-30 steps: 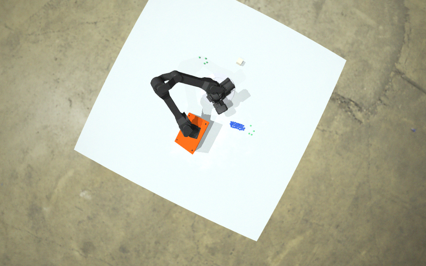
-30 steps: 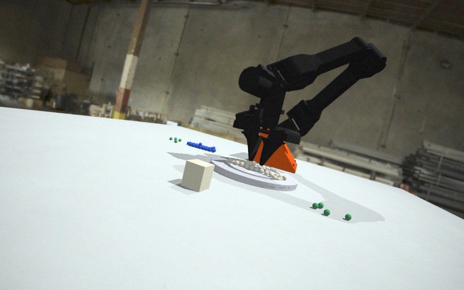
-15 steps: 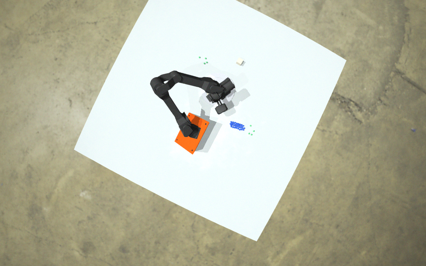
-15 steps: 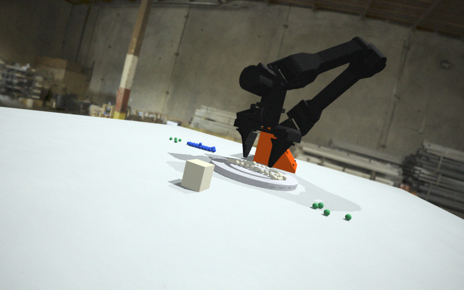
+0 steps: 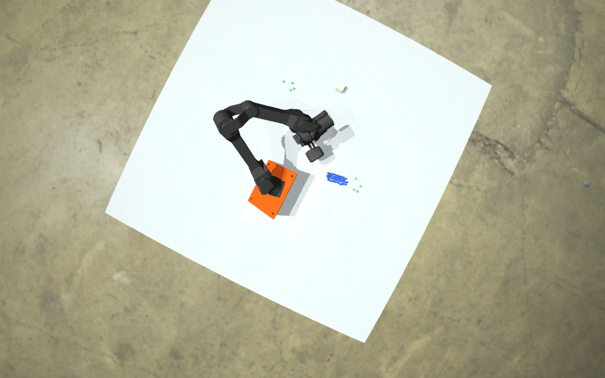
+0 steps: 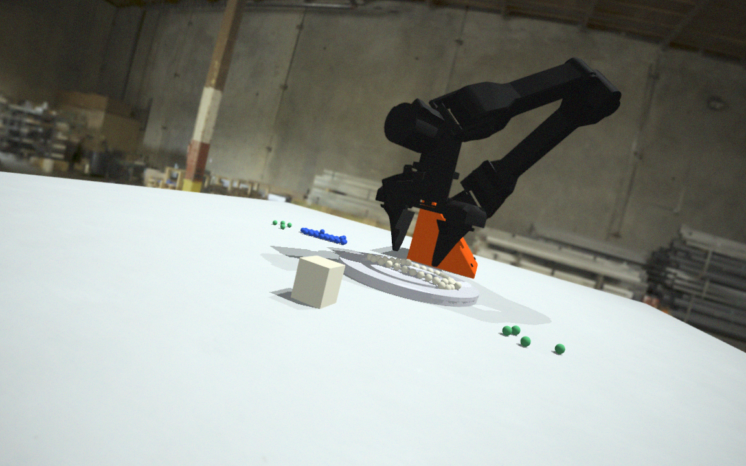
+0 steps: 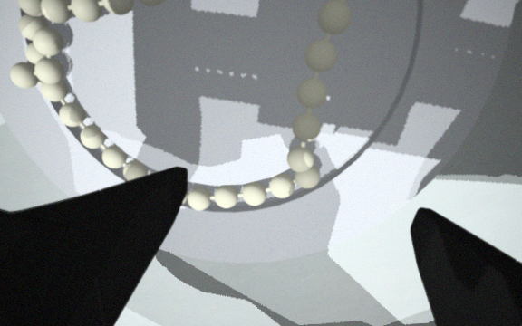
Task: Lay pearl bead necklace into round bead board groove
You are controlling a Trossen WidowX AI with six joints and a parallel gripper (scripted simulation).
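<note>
Now: the round bead board 70 mm ahead of my gripper tip and 10 mm below it. The rest, counted from my gripper tip: cream cube 270 mm ahead, 60 mm to the right, 10 mm below.
</note>
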